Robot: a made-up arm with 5 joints.
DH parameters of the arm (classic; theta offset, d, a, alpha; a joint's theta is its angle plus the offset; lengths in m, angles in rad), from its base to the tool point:
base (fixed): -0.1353 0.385 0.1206 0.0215
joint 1: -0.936 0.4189 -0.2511 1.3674
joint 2: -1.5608 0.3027 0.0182 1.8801
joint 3: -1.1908 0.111 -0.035 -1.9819
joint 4: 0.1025 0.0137 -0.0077 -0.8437
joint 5: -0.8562 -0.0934 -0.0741 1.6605
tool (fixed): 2.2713 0.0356 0 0
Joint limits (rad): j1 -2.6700..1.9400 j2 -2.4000..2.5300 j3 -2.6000..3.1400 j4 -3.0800..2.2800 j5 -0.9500..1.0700
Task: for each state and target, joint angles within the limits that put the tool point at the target. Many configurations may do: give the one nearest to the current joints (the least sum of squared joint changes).
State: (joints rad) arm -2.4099 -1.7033 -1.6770 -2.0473 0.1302
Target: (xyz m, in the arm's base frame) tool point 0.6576 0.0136 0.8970
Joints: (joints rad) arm -2.6700 -1.1630 -1.9548 -1.3963 0.4245
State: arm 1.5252 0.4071 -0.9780 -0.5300 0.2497
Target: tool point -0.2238 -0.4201 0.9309
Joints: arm 1.1881 0.1714 -0.2889 -1.2430 -0.0949
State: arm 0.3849 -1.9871 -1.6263 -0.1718 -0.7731
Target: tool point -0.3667 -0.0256 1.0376
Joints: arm 0.3830 -1.4180 -1.8556 -0.3171 -0.6429
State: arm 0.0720 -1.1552 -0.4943 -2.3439 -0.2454
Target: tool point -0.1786 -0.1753 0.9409
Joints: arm 0.5098 -1.4040 -0.4087 -2.3642 -0.1226
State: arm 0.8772 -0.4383 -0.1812 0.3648 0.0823
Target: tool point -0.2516 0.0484 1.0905
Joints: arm 0.1547 -1.2412 0.0446 0.3974 0.0878
